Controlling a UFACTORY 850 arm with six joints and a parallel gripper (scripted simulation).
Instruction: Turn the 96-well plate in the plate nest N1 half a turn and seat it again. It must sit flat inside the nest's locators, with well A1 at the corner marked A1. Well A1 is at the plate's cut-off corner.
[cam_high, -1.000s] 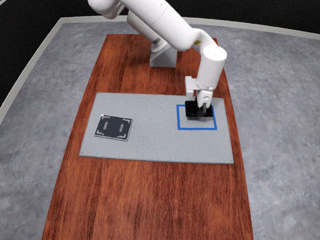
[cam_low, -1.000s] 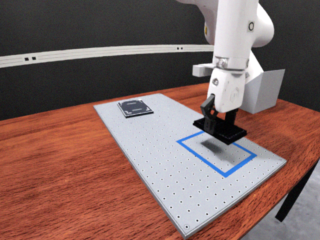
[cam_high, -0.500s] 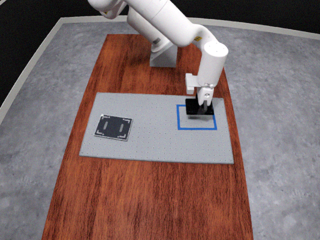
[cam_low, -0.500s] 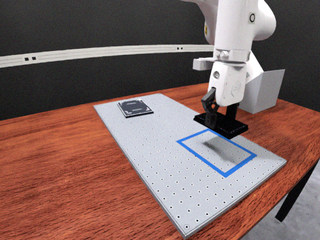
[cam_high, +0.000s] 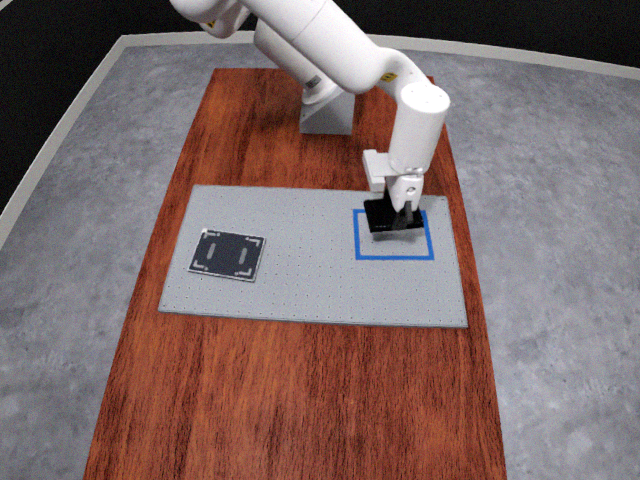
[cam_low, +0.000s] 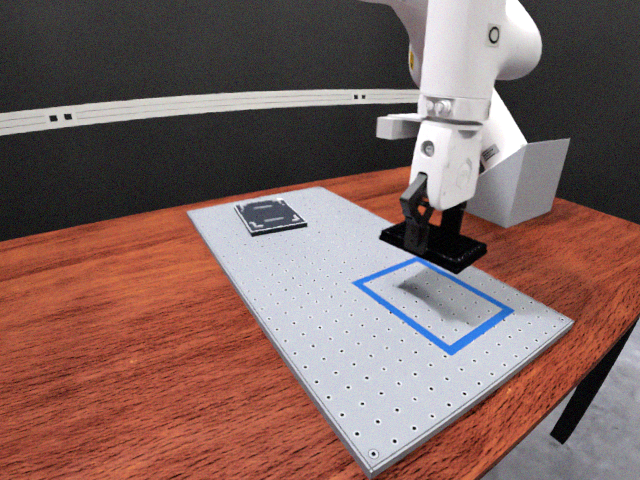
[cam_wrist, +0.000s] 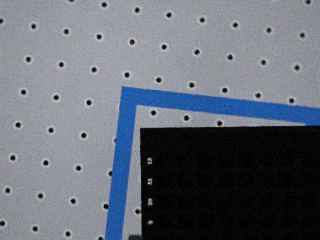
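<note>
Now: the dark plate nest N1 39 cm to the right of my hand, 9 cm below it and 7 cm ahead of it. Round my hand: black 96-well plate 1 cm below.
</note>
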